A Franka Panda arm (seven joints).
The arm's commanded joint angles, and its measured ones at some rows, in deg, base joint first. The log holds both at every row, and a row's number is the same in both.
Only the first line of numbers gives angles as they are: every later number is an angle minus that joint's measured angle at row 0.
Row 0, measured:
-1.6, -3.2, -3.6, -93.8, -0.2, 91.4, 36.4
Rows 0 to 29, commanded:
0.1, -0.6, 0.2, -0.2, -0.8, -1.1, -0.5
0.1, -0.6, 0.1, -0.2, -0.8, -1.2, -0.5
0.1, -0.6, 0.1, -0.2, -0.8, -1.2, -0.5
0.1, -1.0, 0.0, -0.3, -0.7, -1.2, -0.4
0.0, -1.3, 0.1, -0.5, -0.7, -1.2, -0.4
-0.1, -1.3, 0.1, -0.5, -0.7, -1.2, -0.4
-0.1, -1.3, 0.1, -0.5, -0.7, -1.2, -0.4
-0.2, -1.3, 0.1, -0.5, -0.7, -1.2, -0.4
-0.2, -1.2, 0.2, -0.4, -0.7, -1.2, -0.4
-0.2, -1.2, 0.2, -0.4, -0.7, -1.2, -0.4
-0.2, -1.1, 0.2, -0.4, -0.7, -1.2, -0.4
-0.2, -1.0, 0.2, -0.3, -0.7, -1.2, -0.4
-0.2, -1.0, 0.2, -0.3, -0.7, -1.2, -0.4
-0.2, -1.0, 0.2, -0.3, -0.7, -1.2, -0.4
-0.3, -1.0, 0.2, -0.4, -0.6, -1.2, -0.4
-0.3, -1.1, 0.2, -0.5, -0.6, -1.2, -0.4
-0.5, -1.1, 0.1, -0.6, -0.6, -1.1, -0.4
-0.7, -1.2, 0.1, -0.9, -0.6, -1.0, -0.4
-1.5, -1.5, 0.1, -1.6, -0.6, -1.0, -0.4
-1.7, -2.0, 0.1, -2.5, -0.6, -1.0, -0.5
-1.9, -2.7, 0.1, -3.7, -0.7, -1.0, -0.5
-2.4, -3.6, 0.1, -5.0, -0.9, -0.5, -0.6
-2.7, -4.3, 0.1, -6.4, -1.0, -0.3, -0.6
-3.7, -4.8, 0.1, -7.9, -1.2, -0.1, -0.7
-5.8, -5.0, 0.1, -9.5, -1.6, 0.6, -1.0
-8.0, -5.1, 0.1, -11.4, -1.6, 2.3, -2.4
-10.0, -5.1, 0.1, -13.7, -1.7, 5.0, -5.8
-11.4, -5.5, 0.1, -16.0, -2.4, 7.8, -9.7
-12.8, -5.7, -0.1, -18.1, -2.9, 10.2, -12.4
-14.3, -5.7, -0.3, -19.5, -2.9, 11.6, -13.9
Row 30, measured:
-10.1, -3.8, -0.6, -12.7, -1.7, 5.6, -7.9
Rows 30 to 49, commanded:
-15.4, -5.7, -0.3, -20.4, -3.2, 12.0, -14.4
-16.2, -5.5, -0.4, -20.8, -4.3, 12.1, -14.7
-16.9, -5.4, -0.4, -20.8, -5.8, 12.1, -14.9
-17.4, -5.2, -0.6, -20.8, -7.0, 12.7, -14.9
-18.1, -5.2, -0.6, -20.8, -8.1, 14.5, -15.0
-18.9, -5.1, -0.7, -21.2, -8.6, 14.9, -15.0
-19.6, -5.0, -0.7, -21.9, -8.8, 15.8, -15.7
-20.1, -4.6, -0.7, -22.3, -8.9, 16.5, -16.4
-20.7, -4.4, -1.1, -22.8, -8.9, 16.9, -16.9
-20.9, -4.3, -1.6, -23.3, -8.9, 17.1, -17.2
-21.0, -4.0, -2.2, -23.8, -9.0, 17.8, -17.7
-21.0, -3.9, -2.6, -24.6, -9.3, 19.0, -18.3
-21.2, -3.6, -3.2, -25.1, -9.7, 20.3, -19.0
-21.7, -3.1, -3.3, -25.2, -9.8, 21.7, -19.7
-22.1, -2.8, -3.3, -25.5, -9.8, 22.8, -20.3
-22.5, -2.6, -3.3, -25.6, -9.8, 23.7, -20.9
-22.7, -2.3, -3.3, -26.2, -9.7, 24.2, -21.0
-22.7, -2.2, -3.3, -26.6, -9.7, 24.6, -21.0
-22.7, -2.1, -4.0, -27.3, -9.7, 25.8, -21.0
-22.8, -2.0, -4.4, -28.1, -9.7, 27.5, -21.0
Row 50, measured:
-22.3, -1.9, -3.7, -25.8, -8.9, 23.3, -20.1
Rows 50 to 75, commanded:
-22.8, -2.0, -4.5, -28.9, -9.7, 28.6, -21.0
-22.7, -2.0, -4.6, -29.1, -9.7, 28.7, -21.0
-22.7, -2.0, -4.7, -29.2, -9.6, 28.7, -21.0
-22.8, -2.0, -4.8, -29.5, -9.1, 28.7, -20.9
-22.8, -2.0, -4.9, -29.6, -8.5, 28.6, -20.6
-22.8, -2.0, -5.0, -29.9, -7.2, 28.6, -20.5
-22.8, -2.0, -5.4, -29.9, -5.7, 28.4, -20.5
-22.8, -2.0, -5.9, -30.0, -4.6, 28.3, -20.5
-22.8, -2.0, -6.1, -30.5, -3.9, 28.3, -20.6
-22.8, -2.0, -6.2, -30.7, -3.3, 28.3, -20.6
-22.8, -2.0, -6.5, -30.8, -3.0, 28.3, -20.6
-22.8, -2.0, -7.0, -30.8, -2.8, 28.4, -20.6
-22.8, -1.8, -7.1, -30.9, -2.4, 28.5, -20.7
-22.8, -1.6, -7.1, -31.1, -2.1, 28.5, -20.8
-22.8, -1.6, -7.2, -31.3, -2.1, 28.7, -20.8
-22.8, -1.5, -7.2, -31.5, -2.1, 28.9, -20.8
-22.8, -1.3, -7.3, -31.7, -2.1, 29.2, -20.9
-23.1, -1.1, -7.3, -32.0, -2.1, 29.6, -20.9
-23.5, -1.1, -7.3, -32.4, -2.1, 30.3, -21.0
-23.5, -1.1, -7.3, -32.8, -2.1, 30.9, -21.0
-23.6, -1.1, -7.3, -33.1, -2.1, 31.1, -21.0
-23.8, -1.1, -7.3, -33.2, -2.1, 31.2, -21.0
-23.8, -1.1, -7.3, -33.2, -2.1, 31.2, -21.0
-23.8, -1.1, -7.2, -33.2, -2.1, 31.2, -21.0
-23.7, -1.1, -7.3, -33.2, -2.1, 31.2, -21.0
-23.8, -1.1, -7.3, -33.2, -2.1, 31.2, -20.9
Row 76, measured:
-23.3, -1.0, -7.6, -31.7, -2.9, 30.0, -20.1
